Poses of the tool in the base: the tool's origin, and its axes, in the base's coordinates. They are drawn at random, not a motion.
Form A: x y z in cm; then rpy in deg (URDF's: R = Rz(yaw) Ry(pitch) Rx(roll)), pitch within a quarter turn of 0, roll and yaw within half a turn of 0.
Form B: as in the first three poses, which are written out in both.
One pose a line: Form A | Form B
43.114 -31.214 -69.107 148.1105 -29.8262 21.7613 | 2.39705 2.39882 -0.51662 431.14 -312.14 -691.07
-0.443 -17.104 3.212 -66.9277 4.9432 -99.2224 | -1.47706 1.16969 -0.19765 -4.43 -171.04 32.12
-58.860 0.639 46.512 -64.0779 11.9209 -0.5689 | -1.34024 1.12883 1.46080 -588.60 6.39 465.12
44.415 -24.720 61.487 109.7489 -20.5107 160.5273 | 1.94913 1.89281 1.35607 444.15 -247.20 614.87
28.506 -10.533 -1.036 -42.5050 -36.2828 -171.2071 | -2.39764 0.93443 -0.84399 285.06 -105.33 -10.36
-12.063 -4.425 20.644 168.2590 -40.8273 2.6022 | 2.91029 2.40513 -0.26238 -120.63 -44.25 206.44
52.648 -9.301 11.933 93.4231 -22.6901 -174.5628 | 1.96745 1.62591 1.68876 526.48 -93.01 119.33
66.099 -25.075 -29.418 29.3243 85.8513 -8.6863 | 0.03551 1.50768 -0.66453 660.99 -250.75 -294.18
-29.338 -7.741 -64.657 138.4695 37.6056 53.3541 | 0.71072 2.20566 -1.24289 -293.38 -77.41 -646.57
